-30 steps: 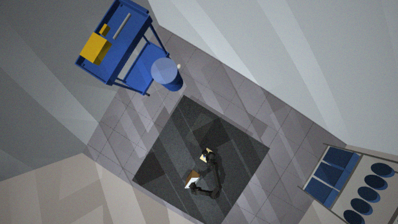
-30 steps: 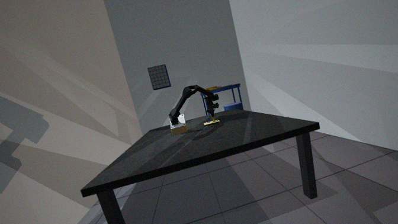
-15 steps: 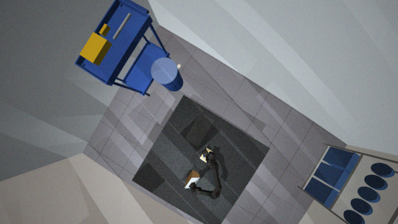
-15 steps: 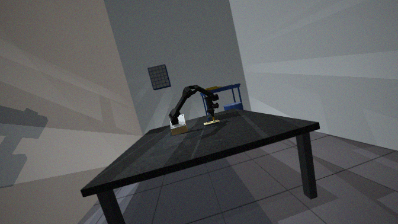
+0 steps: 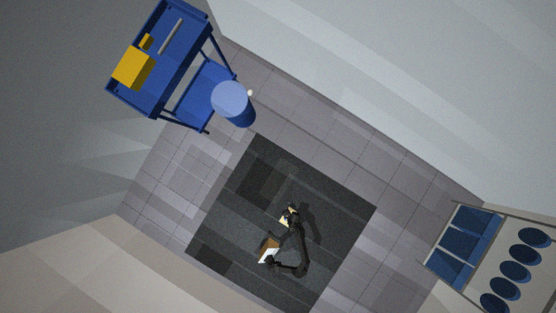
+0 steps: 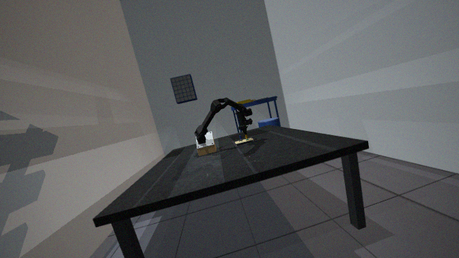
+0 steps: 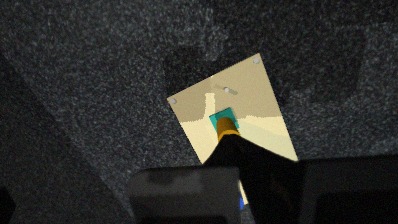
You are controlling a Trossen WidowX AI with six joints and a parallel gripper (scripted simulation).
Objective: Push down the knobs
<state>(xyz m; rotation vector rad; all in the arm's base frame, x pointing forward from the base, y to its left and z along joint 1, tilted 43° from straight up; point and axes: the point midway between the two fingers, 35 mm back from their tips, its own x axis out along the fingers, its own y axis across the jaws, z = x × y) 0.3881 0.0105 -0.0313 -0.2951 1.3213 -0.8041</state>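
The orange knob is 20 mm below my gripper tip. Also, from my gripper tip: blue knob (50 mm behind, 20 mm to the left, 10 mm below).
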